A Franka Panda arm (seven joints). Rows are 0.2 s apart.
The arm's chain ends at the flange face. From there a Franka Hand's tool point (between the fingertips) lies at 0.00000 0.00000 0.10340 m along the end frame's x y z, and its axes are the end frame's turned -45 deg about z.
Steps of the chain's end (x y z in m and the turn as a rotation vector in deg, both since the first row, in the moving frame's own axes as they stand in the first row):
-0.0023 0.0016 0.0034 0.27 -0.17 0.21
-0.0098 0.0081 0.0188 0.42 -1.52 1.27
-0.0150 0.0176 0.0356 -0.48 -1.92 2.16
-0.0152 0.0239 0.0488 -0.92 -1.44 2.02
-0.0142 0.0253 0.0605 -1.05 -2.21 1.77
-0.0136 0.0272 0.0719 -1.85 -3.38 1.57
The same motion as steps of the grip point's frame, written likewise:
-0.0026 -0.0011 0.0034 0.31 0.07 0.21
-0.0140 -0.0037 0.0188 1.37 -0.78 1.27
-0.0261 -0.0001 0.0355 1.02 -1.70 2.16
-0.0306 0.0054 0.0488 0.37 -1.67 2.02
-0.0321 0.0063 0.0604 0.82 -2.31 1.77
-0.0355 0.0076 0.0717 1.08 -3.70 1.57

